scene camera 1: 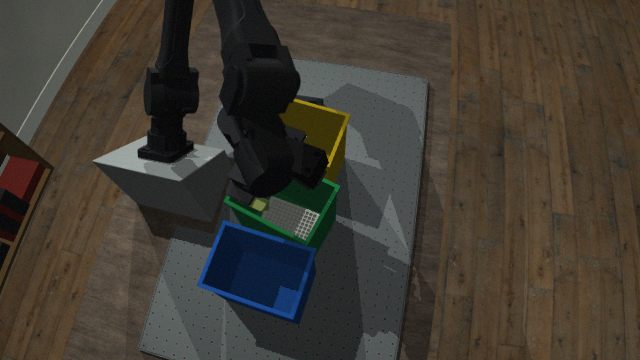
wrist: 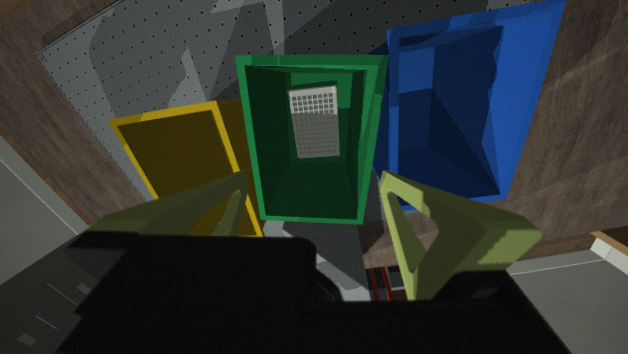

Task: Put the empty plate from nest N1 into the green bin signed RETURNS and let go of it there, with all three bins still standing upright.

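Places are measured from the arm's base along level axes (x ahead, y left, z up), in metres.
Pixels of known places: gripper, fingertip midpoint: (wrist: 314, 177); arm's base, origin of the base link: (scene camera 1: 166, 152) (wrist: 321, 282).
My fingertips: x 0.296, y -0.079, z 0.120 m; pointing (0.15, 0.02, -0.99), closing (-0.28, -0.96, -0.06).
Observation:
For each thing: its top centre in the pictures, then the offset to it from my fingertips. Level surfaces: height alone.
- plate, middle of its top: (wrist: 315, 125) (scene camera 1: 288, 220) dz -0.230, dx -0.009, dy +0.015 m
- green bin, middle of its top: (wrist: 310, 155) (scene camera 1: 281, 193) dz -0.066, dx -0.006, dy +0.010 m
- yellow bin, middle of its top: (wrist: 194, 187) (scene camera 1: 298, 127) dz -0.066, dx -0.008, dy +0.159 m
- blue bin, middle of its top: (wrist: 460, 129) (scene camera 1: 256, 267) dz -0.066, dx -0.017, dy -0.135 m
- grey perforated board, its level: dz -0.246 m
The plate (scene camera 1: 286, 216) (wrist: 316, 131) is a pale grid of wells and lies at the bottom of the green bin (scene camera 1: 327, 220) (wrist: 254, 145), part sunlit and part in shade. The green bin stands upright between the yellow bin (scene camera 1: 341, 140) (wrist: 227, 137) and the blue bin (scene camera 1: 252, 238) (wrist: 393, 125), which also stand upright. My gripper (wrist: 314, 177) is open and empty above the green bin, its yellow-green fingers apart with nothing between them. In the scene view the arm hides part of the green and yellow bins. No sign is readable.
The bins stand on a grey perforated board (scene camera 1: 380, 300) (wrist: 165, 50). A grey block (scene camera 1: 170, 192) with a black arm base on it stands left of the bins. A bookshelf (scene camera 1: 42, 181) stands at the far left. A dark object shows behind the yellow bin.

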